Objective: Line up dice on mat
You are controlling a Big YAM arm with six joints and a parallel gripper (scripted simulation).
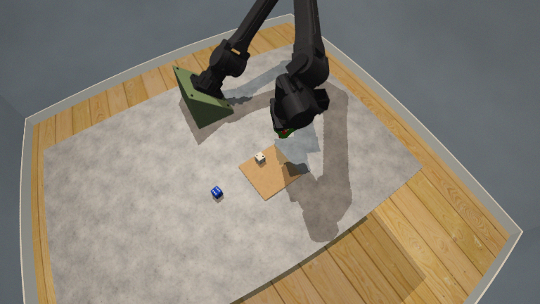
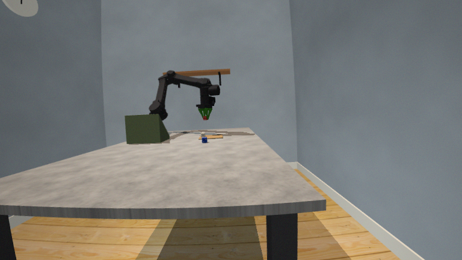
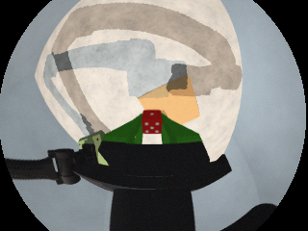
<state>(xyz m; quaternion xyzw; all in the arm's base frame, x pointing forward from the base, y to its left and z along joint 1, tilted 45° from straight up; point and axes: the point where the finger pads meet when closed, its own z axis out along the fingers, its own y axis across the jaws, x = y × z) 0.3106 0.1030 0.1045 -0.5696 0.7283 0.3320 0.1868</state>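
Right now the tan mat is 40 mm ahead of my hand, 60 mm to the right of it and 110 mm below it. From my hand the other things lie so: red die right at my hand; then white die 70 mm to the right, 100 mm below; then blue die 50 mm ahead, 230 mm to the right, 100 mm below.
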